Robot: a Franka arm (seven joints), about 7 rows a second.
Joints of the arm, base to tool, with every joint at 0 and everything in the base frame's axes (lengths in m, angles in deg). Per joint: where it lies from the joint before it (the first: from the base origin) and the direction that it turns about. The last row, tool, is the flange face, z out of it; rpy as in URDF.
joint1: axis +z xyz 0 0 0.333
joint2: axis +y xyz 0 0 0
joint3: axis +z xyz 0 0 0.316
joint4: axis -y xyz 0.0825 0 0
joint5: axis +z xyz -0.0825 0 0.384
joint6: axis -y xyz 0 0 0
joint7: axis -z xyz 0.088 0 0
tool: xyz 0 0 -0.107 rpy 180 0 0
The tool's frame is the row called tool.
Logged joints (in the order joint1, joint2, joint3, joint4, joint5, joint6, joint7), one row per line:
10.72, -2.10, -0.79, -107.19, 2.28, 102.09, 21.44
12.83, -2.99, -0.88, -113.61, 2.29, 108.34, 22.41
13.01, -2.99, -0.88, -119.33, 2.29, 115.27, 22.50
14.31, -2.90, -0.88, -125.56, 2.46, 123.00, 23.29
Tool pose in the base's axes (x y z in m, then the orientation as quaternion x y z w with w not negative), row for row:
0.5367, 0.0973, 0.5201, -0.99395, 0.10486, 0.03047, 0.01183
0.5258, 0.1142, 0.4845, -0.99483, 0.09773, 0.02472, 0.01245
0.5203, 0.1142, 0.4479, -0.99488, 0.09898, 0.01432, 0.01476
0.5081, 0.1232, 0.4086, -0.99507, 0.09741, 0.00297, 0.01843
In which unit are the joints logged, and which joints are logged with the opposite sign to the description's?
The joints are logged in degrees. Opposite sign: none.
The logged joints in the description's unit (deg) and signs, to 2 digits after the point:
10.72, -2.10, -0.79, -107.19, 2.28, 102.09, 21.44
12.83, -2.99, -0.88, -113.61, 2.29, 108.34, 22.41
13.01, -2.99, -0.88, -119.33, 2.29, 115.27, 22.50
14.31, -2.90, -0.88, -125.56, 2.46, 123.00, 23.29

